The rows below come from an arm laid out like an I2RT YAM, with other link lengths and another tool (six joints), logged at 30 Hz.
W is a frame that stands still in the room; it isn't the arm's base.
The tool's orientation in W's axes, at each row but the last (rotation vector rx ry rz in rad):
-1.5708 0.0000 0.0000
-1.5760 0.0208 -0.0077
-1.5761 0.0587 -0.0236
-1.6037 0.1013 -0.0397
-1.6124 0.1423 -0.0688
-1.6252 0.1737 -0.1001
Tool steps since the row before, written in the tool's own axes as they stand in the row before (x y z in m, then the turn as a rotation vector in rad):
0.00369 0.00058 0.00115 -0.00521 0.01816 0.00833
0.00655 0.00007 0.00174 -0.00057 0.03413 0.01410
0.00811 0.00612 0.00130 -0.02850 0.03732 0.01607
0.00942 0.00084 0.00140 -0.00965 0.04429 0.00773
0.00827 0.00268 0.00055 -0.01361 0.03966 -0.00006
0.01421 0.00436 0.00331 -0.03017 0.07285 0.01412
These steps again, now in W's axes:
0.00369 0.00115 -0.00058 -0.00521 0.00833 -0.01816
0.00658 0.00162 -0.00013 -0.00060 0.01393 -0.03420
0.00803 0.00084 -0.00631 -0.02845 0.01735 -0.03678
0.00947 0.00052 -0.00124 -0.01071 0.00712 -0.04415
0.00813 -0.00068 -0.00306 -0.01544 0.00013 -0.03898
0.01432 0.00055 -0.00514 -0.03102 0.01513 -0.07229

